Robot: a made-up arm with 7 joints. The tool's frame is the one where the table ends. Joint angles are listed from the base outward.
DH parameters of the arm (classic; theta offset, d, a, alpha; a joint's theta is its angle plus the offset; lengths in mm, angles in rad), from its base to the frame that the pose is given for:
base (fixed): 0 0 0 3.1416
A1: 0 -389 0 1.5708
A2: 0 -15 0 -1.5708
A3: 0 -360 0 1.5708
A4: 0 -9 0 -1.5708
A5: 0 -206 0 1.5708
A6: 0 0 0 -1.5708
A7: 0 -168 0 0
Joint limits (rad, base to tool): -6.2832..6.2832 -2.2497..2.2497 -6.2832..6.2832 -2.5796..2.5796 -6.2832..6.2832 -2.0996..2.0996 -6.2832..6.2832
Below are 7 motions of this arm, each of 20 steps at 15 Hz.
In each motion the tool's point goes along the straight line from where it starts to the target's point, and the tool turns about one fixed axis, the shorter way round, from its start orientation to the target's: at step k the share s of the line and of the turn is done. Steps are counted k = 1, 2, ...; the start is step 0. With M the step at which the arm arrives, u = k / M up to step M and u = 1 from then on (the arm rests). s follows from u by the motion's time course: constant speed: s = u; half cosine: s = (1 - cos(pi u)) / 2; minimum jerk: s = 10 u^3 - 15 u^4 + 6 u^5.
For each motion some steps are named. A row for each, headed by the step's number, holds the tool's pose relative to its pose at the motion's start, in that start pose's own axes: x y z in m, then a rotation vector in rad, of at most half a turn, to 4 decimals.
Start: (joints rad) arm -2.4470 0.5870 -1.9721 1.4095 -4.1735 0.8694 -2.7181
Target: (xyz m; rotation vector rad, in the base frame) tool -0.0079 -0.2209 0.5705 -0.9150 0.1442 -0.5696
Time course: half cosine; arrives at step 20
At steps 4, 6, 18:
4: 0.0240 0.0110 0.0361 0.0773 -0.0826 -0.0037
6: 0.0518 0.0238 0.0779 0.1669 -0.1784 -0.0080
18: 0.2450 0.1129 0.3688 0.7902 -0.8443 -0.0379

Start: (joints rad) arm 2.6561 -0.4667 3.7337 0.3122 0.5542 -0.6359 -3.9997
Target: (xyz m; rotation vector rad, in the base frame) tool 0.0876 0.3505 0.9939 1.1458 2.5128 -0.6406
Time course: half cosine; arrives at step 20
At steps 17, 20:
17: 0.1456 0.1954 -0.0331 -0.0890 -0.2485 1.1980
20: 0.1540 0.2067 -0.0350 -0.0942 -0.2628 1.2671

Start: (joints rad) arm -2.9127 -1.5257 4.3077 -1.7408 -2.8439 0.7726 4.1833
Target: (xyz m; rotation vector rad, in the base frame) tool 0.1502 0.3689 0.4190 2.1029 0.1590 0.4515
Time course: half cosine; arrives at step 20
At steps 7, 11, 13, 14, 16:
7: -0.0207 0.0032 -0.0423 0.0330 -0.1532 -0.3328
11: -0.0438 0.0069 -0.0896 0.0699 -0.3246 -0.7048
13: -0.0550 0.0086 -0.1126 0.0879 -0.4081 -0.8861
14: -0.0601 0.0094 -0.1230 0.0960 -0.4456 -0.9677
16: -0.0685 0.0107 -0.1401 0.1094 -0.5077 -1.1025

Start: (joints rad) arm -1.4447 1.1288 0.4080 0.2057 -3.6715 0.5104 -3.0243
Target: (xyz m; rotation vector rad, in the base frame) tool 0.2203 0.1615 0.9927 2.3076 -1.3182 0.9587
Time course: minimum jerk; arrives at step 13
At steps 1, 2, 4, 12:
1: -0.0021 0.0007 0.0005 0.0003 0.0035 0.0102
2: -0.0145 0.0050 0.0033 0.0020 0.0246 0.0716
4: -0.0884 0.0304 0.0201 0.0119 0.1497 0.4354
12: -0.5077 0.1744 0.1153 0.0681 0.8598 2.5008

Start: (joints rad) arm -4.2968 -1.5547 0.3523 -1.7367 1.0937 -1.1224 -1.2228
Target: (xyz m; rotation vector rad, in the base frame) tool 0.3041 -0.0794 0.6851 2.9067 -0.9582 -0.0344
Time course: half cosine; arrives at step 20
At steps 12, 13, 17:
12: -0.1761 -0.2928 -0.1067 -0.8163 0.7848 0.5225
13: -0.1956 -0.3253 -0.1185 -0.9067 0.8717 0.5804
17: -0.2544 -0.4230 -0.1541 -1.1793 1.1337 0.7548

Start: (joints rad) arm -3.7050 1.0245 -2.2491 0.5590 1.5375 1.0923 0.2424
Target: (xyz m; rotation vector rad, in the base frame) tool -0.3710 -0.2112 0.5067 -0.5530 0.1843 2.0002
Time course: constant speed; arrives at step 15
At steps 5, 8, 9, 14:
5: 0.0755 0.0173 0.0622 -0.1863 -0.2782 0.0903
8: 0.1207 0.0277 0.0996 -0.2981 -0.4451 0.1445
9: 0.1358 0.0312 0.1120 -0.3354 -0.5007 0.1625
14: 0.2113 0.0485 0.1742 -0.5218 -0.7789 0.2528

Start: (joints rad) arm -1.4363 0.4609 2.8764 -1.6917 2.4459 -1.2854 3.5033
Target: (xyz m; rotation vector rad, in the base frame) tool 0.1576 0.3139 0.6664 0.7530 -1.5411 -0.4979
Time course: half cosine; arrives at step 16
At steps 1, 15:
1: 0.0007 -0.0011 0.0005 -0.0072 -0.0017 -0.0018
15: 0.0688 -0.1122 0.0555 -0.7436 -0.1710 -0.1843

